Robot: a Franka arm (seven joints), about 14 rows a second.
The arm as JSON. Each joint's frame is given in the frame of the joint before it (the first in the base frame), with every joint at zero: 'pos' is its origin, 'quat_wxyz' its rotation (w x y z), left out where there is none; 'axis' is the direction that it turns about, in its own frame. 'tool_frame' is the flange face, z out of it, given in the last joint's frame.
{
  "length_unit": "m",
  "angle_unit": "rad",
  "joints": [
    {
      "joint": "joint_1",
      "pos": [
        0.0,
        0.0,
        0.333
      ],
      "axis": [
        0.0,
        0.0,
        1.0
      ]
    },
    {
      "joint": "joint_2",
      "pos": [
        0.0,
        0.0,
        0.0
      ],
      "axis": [
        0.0,
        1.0,
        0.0
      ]
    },
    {
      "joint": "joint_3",
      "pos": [
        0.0,
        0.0,
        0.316
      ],
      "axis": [
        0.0,
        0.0,
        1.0
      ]
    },
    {
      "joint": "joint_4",
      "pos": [
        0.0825,
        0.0,
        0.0
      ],
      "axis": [
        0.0,
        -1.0,
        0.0
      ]
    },
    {
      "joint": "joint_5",
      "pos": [
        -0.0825,
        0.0,
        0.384
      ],
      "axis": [
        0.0,
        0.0,
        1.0
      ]
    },
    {
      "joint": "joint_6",
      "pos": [
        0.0,
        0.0,
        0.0
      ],
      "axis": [
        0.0,
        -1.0,
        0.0
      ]
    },
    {
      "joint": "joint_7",
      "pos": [
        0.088,
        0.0,
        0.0
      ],
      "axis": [
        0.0,
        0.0,
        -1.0
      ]
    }
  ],
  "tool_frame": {
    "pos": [
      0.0,
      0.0,
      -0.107
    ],
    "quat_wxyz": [
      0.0,
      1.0,
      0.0,
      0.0
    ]
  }
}
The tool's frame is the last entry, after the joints.
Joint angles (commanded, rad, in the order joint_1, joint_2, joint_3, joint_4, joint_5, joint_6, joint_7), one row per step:
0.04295, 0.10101, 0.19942, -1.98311, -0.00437, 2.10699, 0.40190
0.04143, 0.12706, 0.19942, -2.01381, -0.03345, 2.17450, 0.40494
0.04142, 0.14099, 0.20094, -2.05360, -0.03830, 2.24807, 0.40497
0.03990, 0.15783, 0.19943, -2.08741, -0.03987, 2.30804, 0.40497
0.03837, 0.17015, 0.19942, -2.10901, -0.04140, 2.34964, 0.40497
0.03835, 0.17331, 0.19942, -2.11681, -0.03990, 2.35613, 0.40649
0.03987, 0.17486, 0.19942, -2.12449, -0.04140, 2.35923, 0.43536
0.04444, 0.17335, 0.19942, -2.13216, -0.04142, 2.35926, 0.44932
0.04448, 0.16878, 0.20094, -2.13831, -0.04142, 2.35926, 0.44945
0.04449, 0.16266, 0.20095, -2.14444, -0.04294, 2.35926, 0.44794
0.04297, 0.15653, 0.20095, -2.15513, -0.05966, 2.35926, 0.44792
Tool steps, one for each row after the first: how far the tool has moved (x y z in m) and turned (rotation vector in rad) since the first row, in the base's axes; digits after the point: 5 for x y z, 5 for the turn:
0.00231, -0.00165, -0.02289, -0.01575, -0.01580, 0.01063
0.00044, -0.00086, -0.04215, -0.01061, -0.03543, 0.01590
-0.00158, -0.00267, -0.06130, -0.00526, -0.04405, 0.01479
-0.00307, -0.00359, -0.07389, -0.00122, -0.05127, 0.01477
-0.00463, -0.00382, -0.07849, -0.00030, -0.04648, 0.01248
-0.00673, -0.00333, -0.08243, -0.00117, -0.04014, -0.01355
-0.00957, -0.00121, -0.08492, -0.00234, -0.03397, -0.02261
-0.01158, -0.00072, -0.08501, -0.00333, -0.03257, -0.02098
-0.01337, -0.00108, -0.08427, -0.00565, -0.03309, -0.01819
-0.01625, -0.00274, -0.08551, -0.01974, -0.03232, -0.00791

